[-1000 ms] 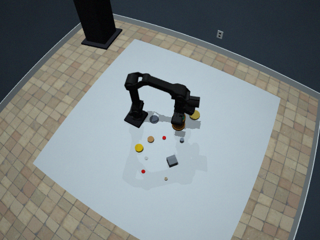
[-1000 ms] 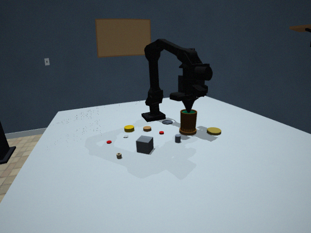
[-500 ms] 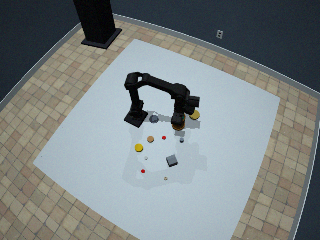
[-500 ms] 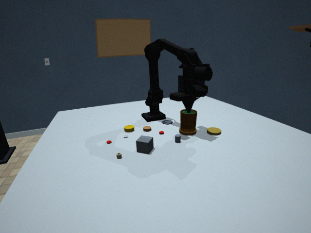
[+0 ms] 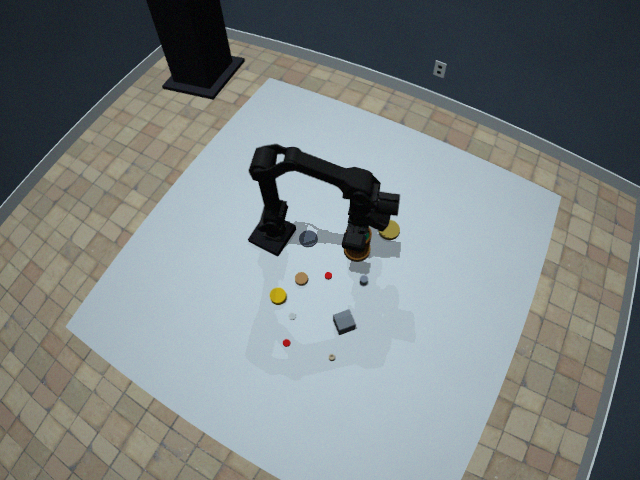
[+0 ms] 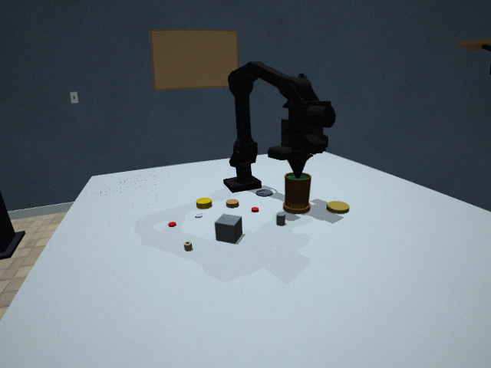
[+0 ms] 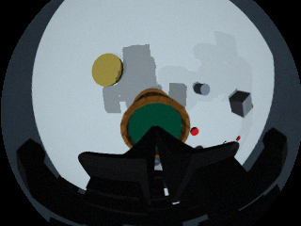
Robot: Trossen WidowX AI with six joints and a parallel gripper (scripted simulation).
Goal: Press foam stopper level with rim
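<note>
My gripper is now 50 mm above the green foam stopper. Round my hand: small grey cylinder: 60 mm ahead, 100 mm to the right, 120 mm below; then red button: 50 mm behind, 120 mm to the right, 130 mm below; then olive disc: 70 mm ahead, 100 mm to the left, 120 mm below.
</note>
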